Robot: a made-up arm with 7 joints. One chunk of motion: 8 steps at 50 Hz.
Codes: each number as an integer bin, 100 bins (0 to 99) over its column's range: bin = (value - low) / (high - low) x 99, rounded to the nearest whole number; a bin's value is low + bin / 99 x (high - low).
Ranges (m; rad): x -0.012..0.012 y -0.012..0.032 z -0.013..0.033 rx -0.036..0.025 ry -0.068..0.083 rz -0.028..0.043
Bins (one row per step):
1: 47 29 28 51 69 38
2: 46 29 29 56 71 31
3: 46 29 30 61 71 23
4: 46 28 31 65 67 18
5: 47 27 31 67 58 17
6: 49 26 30 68 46 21
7: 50 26 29 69 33 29
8: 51 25 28 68 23 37
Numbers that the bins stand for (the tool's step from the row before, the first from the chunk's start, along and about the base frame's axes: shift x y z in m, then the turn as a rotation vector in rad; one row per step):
1: -0.00061 0.00089 0.00001 -0.00458 0.03724 -0.00075
2: -0.00085 0.00089 0.00047 -0.00149 0.04029 -0.00577
3: -0.00085 0.00089 0.00094 0.00159 0.04029 -0.01151
4: -0.00085 0.00044 0.00140 0.00405 0.03419 -0.01509
5: -0.00061 0.00000 0.00140 0.00528 0.02046 -0.01581
6: -0.00012 -0.00044 0.00094 0.00590 0.00216 -0.01294
7: 0.00012 -0.00044 0.00047 0.00652 -0.01767 -0.00720
8: 0.00036 -0.00089 0.00001 0.00590 -0.03292 -0.00146

